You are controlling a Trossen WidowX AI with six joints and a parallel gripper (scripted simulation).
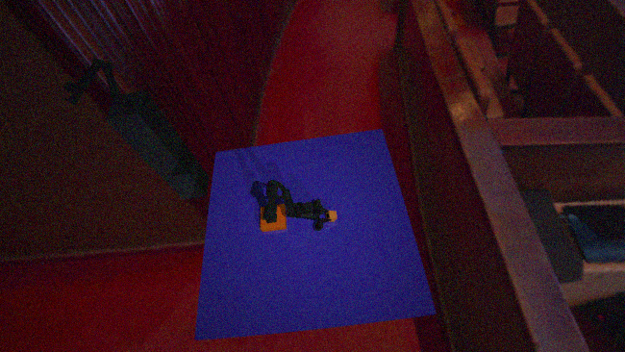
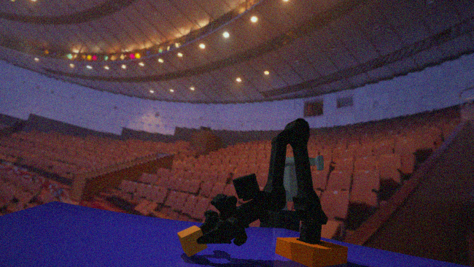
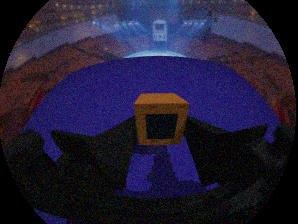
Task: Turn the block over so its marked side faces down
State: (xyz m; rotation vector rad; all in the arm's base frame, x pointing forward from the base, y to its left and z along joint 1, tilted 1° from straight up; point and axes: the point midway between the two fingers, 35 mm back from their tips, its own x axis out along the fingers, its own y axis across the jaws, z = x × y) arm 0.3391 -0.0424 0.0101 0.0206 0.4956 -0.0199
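Right now my gripper tip is 1 cm past the block.
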